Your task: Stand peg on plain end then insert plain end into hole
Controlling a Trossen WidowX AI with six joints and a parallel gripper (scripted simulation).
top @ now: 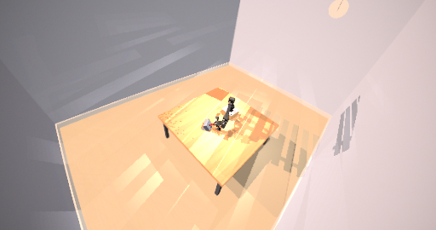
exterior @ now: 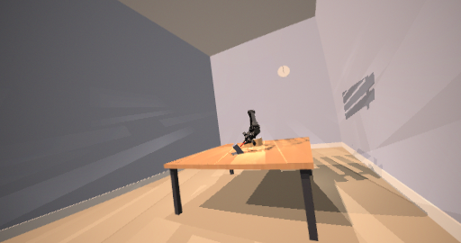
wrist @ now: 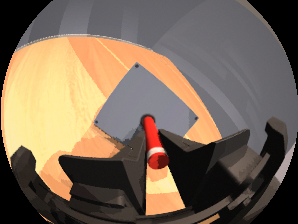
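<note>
My gripper tip is now 1 cm past the red peg, 1 cm to the right of it and 1 cm below it. Also, from my gripper tip: grey sloped panel (2 cm ahead, 6 cm to the right, 4 cm below).
</note>
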